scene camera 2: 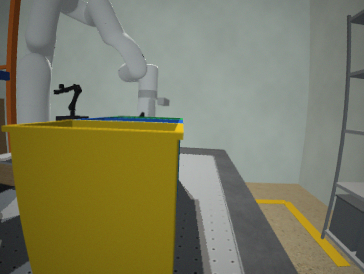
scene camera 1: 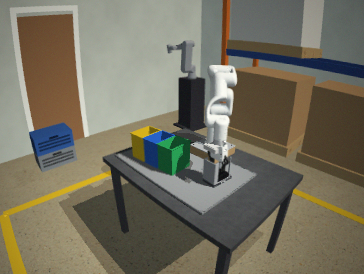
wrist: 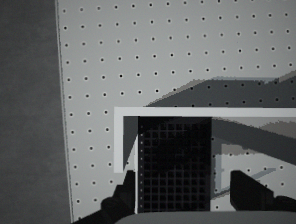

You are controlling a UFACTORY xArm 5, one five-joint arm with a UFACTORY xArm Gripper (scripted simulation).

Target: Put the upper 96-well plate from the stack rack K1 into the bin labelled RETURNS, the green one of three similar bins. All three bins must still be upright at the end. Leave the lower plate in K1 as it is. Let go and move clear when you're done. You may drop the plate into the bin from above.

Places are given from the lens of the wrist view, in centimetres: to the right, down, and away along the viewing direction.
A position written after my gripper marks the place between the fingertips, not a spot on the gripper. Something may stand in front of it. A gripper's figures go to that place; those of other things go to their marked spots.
my gripper [wrist: 182,186]: 3, 7, 14
dark 96-well plate [wrist: 169,143]: 3, 4, 18
